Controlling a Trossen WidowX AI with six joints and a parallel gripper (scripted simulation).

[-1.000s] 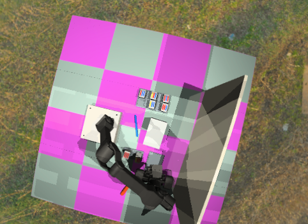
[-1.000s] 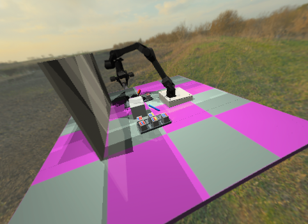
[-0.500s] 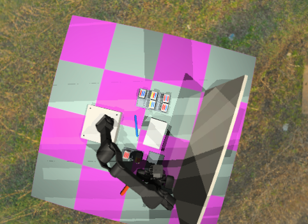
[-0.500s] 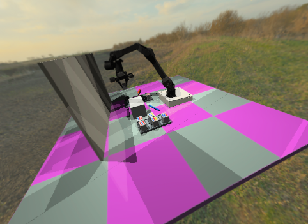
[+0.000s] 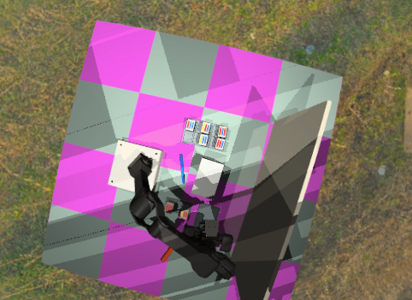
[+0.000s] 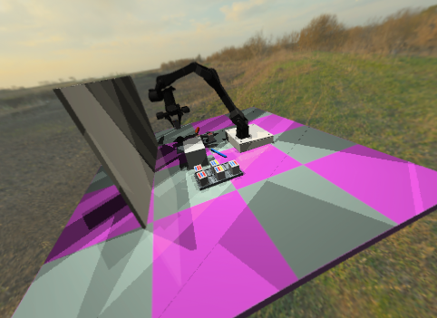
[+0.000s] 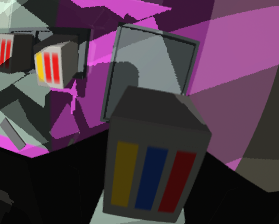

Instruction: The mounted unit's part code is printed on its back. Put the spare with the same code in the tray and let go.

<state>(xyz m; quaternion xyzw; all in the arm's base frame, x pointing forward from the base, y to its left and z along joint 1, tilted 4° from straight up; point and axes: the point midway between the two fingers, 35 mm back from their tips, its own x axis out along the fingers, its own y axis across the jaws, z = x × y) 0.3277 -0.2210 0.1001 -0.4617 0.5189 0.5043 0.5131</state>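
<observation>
My gripper tip is now 14 cm above the dark tray. From my gripper tip the other things lie so: blue pen 15 cm behind, 22 cm to the left, 14 cm below; mounted unit 3 cm behind, 21 cm to the left, 10 cm below; grey spare block 2 cm above.
</observation>
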